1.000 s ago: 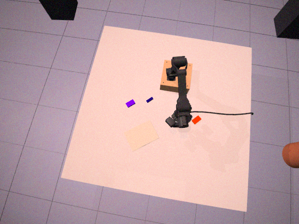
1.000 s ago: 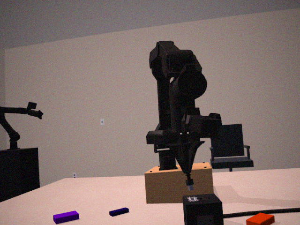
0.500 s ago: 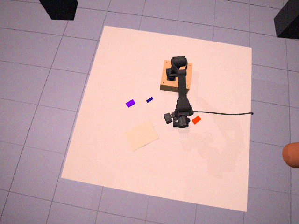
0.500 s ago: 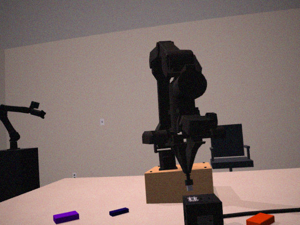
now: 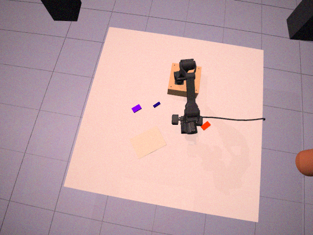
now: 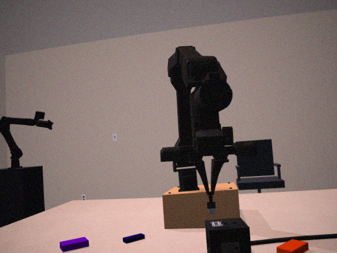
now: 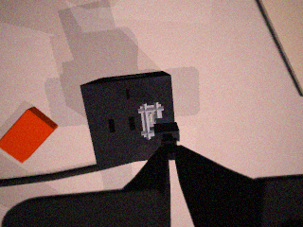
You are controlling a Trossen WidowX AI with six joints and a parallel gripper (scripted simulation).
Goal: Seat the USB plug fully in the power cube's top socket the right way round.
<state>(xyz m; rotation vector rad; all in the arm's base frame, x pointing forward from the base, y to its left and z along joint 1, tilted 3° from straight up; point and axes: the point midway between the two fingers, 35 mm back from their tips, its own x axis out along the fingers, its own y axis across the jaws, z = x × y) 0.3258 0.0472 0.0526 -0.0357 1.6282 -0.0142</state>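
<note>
Now: gripper tip 10 mm above the dark USB plug. Round my gripper tip: dark blue block (200 mm to the right, 160 mm behind, 130 mm below); then silver-framed socket (70 mm below, 10 mm to the left); then orange block (160 mm to the left, 130 mm below, 30 mm behind).
</note>
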